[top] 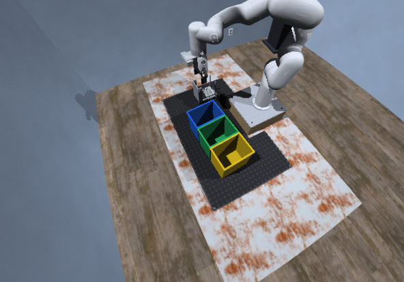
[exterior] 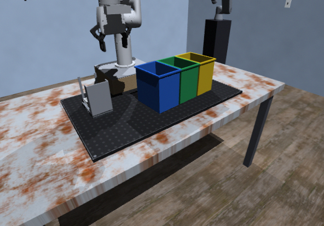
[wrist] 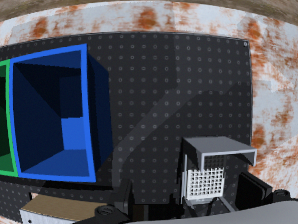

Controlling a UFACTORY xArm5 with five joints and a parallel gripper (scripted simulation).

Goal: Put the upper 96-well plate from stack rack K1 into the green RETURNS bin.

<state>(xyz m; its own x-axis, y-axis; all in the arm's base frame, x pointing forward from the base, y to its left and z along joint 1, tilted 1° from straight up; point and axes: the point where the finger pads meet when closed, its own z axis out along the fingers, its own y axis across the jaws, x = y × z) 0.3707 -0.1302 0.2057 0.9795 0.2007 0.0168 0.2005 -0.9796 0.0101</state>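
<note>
The white 96-well plate is 250 mm below my hand, 110 mm to the right of it and 50 mm behind it. From my hand the other things lie so: blue bin: 200 mm below, 180 mm to the left, 20 mm ahead; green bin: 300 mm to the left, 200 mm below, 10 mm behind; yellow bin: 430 mm to the left, 200 mm below, 50 mm behind.
</note>
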